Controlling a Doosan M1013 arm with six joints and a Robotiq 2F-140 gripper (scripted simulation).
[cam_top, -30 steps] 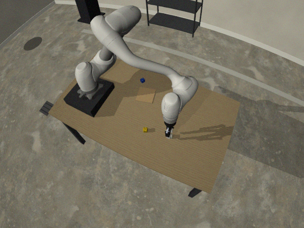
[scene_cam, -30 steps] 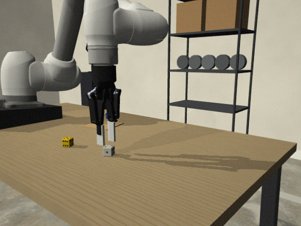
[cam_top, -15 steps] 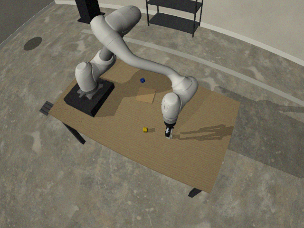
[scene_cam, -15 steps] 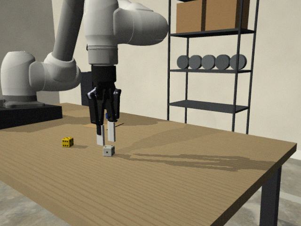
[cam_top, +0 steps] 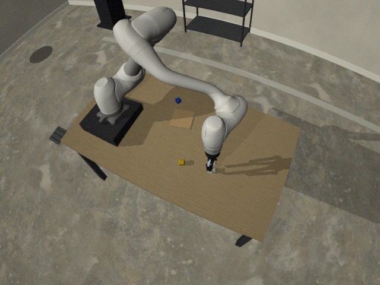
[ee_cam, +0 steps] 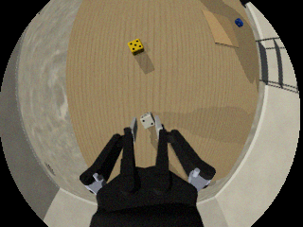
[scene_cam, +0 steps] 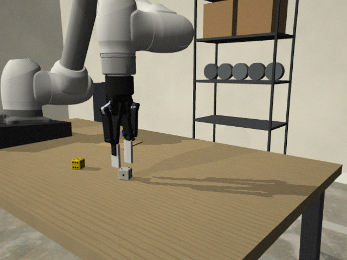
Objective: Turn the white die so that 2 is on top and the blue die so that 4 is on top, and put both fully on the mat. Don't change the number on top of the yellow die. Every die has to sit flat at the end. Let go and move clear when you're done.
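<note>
Now: hand 10 mm short of the white die, 10 mm to the right of it and 60 mm above it. The rest, counted from my hand: blue die 450 mm behind, 350 mm to the left, 60 mm below; then mat 350 mm behind, 240 mm to the left, 70 mm below; then yellow die 180 mm behind, 40 mm to the right, 60 mm below.
</note>
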